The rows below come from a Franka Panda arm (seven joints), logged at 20 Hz.
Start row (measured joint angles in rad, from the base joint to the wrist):
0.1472 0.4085 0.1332 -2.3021 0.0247 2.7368 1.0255
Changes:
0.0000 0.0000 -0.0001 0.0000 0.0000 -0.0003 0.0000
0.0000 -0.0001 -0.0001 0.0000 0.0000 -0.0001 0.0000
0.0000 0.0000 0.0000 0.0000 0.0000 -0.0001 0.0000
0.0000 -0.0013 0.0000 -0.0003 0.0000 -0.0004 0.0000
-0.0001 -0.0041 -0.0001 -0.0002 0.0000 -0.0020 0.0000
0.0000 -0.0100 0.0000 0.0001 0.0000 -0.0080 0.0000
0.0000 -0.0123 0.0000 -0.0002 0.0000 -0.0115 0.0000
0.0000 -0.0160 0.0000 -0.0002 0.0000 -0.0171 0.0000
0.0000 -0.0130 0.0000 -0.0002 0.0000 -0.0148 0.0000
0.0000 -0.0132 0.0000 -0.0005 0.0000 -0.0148 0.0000
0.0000 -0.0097 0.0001 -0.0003 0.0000 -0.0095 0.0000
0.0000 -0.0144 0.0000 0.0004 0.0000 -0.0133 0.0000
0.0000 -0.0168 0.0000 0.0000 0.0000 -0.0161 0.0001
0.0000 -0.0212 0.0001 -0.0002 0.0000 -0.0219 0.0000
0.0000 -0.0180 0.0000 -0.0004 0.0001 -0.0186 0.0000
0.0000 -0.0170 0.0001 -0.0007 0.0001 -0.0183 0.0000
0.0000 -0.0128 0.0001 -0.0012 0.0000 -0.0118 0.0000
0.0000 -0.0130 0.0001 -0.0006 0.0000 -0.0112 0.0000
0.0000 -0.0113 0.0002 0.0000 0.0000 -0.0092 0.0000
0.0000 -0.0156 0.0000 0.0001 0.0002 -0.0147 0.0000
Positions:
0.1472 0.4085 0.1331 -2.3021 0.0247 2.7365 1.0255
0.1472 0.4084 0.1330 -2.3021 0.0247 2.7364 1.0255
0.1472 0.4084 0.1330 -2.3021 0.0247 2.7363 1.0255
0.1472 0.4071 0.1330 -2.3024 0.0247 2.7359 1.0255
0.1471 0.4030 0.1329 -2.3026 0.0247 2.7339 1.0255
0.1471 0.3930 0.1329 -2.3025 0.0247 2.7259 1.0255
0.1471 0.3807 0.1329 -2.3027 0.0247 2.7144 1.0255
0.1471 0.3647 0.1329 -2.3029 0.0247 2.6973 1.0255
0.1471 0.3517 0.1329 -2.3031 0.0247 2.6825 1.0255
0.1471 0.3385 0.1329 -2.3036 0.0247 2.6677 1.0255
0.1471 0.3288 0.1330 -2.3039 0.0247 2.6582 1.0255
0.1471 0.3144 0.1330 -2.3035 0.0247 2.6449 1.0255
0.1471 0.2976 0.1330 -2.3035 0.0247 2.6288 1.0256
0.1471 0.2764 0.1331 -2.3037 0.0247 2.6069 1.0256
0.1471 0.2584 0.1331 -2.3041 0.0248 2.5883 1.0256
0.1471 0.2414 0.1332 -2.3048 0.0249 2.5700 1.0256
0.1471 0.2286 0.1333 -2.3060 0.0249 2.5582 1.0256
0.1471 0.2156 0.1334 -2.3066 0.0249 2.5470 1.0256
0.1471 0.2043 0.1336 -2.3066 0.0249 2.5378 1.0256
0.1471 0.1887 0.1336 -2.3065 0.0251 2.5231 1.0256

